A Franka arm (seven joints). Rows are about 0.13 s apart.
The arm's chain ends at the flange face. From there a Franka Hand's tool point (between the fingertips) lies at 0.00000 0.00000 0.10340 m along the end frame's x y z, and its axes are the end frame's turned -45 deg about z.
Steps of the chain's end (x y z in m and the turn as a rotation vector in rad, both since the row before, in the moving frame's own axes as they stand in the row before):
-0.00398 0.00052 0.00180 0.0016 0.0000 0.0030
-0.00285 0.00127 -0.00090 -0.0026 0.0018 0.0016
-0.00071 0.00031 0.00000 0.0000 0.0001 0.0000
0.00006 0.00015 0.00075 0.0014 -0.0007 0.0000
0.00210 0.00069 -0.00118 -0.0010 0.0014 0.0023
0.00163 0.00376 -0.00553 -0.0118 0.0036 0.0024
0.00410 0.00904 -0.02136 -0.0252 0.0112 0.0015
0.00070 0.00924 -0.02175 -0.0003 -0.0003 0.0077
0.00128 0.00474 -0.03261 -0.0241 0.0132 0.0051
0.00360 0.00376 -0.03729 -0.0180 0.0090 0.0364
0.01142 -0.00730 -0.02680 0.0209 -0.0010 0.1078
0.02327 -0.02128 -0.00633 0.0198 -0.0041 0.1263
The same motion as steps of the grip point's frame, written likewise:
-0.00306 -0.00256 0.00180 0.0011 0.0011 0.0030
-0.00297 -0.00080 -0.00090 -0.0031 -0.0006 0.0016
-0.00071 -0.00028 0.00000 -0.0001 0.0001 0.0000
-0.00001 -0.00001 0.00075 0.0015 0.0005 0.0000
0.00103 0.00215 -0.00118 -0.0017 0.0003 0.0023
-0.00211 0.00494 -0.00554 -0.0109 -0.0058 0.0024
-0.00452 0.01195 -0.02140 -0.0257 -0.0099 0.0015
-0.00608 0.00703 -0.02175 0.0000 -0.0004 0.0077
-0.00325 0.00698 -0.03265 -0.0264 -0.0077 0.0051
-0.00081 0.00717 -0.03731 -0.0191 -0.0064 0.0364
0.01478 0.00139 -0.02682 0.0155 0.0141 0.1078
0.03276 -0.00026 -0.00635 0.0169 0.0111 0.1263

